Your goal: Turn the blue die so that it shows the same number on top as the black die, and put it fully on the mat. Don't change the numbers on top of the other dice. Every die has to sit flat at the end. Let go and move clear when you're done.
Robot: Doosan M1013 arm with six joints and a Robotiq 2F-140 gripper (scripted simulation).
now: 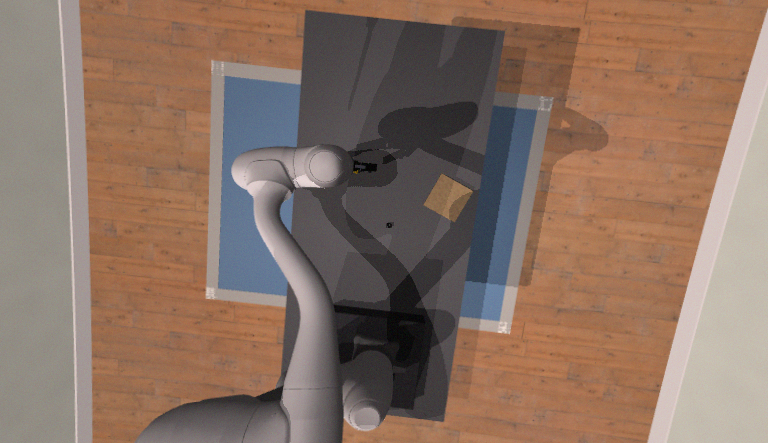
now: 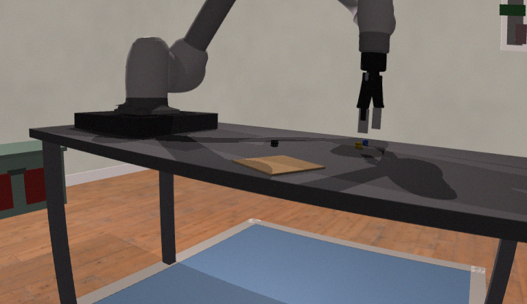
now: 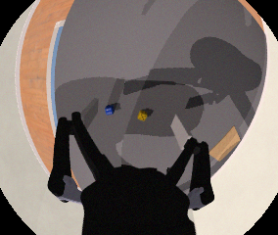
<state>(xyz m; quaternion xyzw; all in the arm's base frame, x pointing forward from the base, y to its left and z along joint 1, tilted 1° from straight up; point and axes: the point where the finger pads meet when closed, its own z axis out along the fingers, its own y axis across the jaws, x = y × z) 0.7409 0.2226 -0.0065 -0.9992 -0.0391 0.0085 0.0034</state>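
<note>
Right now my hand is 3 cm past the blue die, 5 cm to the right of it and 5 cm above it. The rest, counted from my hand: yellow die 2 cm behind, 2 cm to the right, 5 cm below; then tan mat 6 cm behind, 39 cm to the right, 6 cm below; then black die 21 cm behind, 18 cm to the right, 5 cm below.
</note>
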